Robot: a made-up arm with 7 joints.
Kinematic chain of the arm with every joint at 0, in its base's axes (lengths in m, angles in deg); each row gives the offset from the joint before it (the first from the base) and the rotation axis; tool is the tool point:
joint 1: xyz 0 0 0 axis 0 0.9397 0.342
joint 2: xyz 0 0 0 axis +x
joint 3: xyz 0 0 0 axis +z
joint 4: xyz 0.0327 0 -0.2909 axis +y
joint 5: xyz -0.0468 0 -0.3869 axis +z
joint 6: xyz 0 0 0 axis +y
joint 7: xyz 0 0 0 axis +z
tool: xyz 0 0 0
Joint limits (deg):
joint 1: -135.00..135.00
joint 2: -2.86..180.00
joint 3: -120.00..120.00
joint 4: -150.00..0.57
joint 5: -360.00..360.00
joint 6: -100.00..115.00
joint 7: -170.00..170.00
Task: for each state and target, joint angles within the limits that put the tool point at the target. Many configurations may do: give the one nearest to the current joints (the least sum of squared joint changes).
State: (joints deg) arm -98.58 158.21 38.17 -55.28 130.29 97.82 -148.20
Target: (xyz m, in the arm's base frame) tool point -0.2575 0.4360 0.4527
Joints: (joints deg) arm -63.75 136.00 27.58 -24.58 130.29 97.82 -148.20
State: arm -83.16 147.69 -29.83 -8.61 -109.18 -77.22 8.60
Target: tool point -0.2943 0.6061 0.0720
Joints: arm -112.70 137.99 -28.85 0.49 -109.18 -77.22 8.60
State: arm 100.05 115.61 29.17 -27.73 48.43 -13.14 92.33
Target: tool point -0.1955 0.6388 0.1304
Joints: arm 97.99 90.01 22.66 -21.72 48.43 -13.14 92.33
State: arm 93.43 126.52 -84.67 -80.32 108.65 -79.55 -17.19
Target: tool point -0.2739 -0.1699 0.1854
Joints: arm 116.93 81.34 -103.25 -129.11 108.65 -79.55 -17.19
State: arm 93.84 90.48 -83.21 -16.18 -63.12 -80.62 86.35
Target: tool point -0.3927 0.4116 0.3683
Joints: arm 116.91 83.39 -91.84 -26.99 -63.12 -80.62 86.35
